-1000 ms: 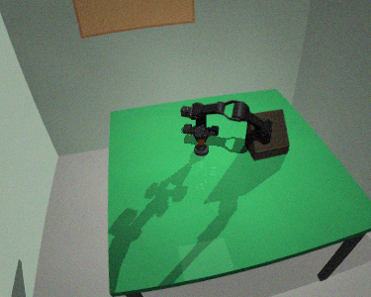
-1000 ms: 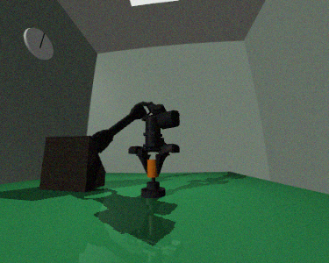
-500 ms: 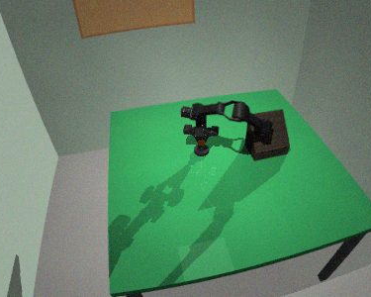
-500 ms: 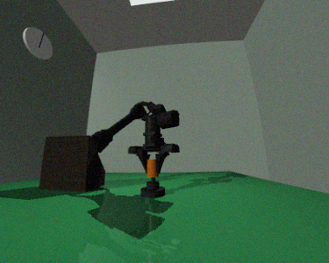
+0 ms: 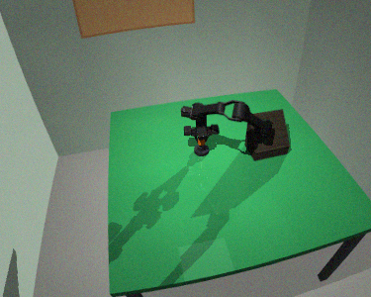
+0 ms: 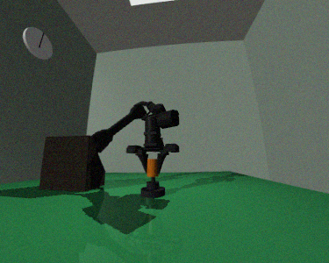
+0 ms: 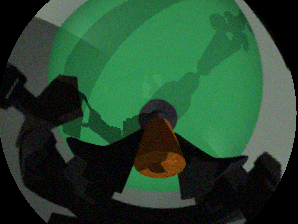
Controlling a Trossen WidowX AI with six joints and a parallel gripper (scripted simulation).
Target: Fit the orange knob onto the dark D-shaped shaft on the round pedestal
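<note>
My gripper tip is 20 mm below the orange knob. From my gripper tip the other things lie so: dark round pedestal: 40 mm below.
</note>
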